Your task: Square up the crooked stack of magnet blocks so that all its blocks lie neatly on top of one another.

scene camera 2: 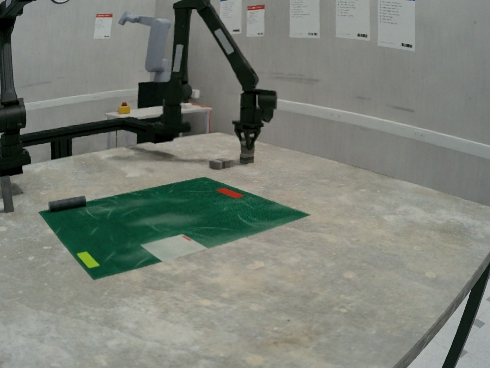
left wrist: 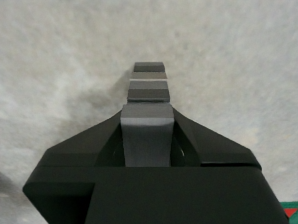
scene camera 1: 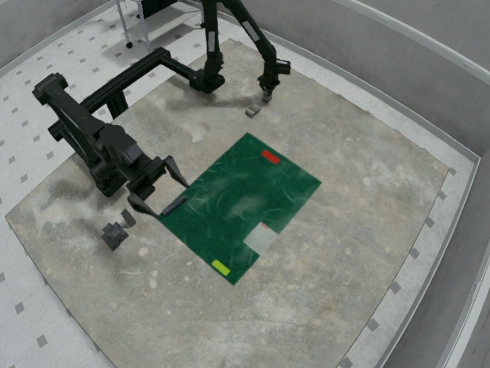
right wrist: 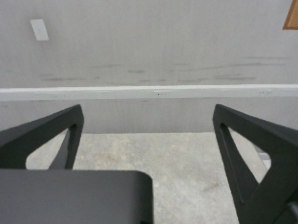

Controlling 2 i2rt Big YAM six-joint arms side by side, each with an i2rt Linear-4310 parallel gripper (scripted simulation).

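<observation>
Both the left gripper and the right gripper are visible, and the right wrist view shows the right gripper as well. The scene also includes a green mat and a magnet block.
</observation>
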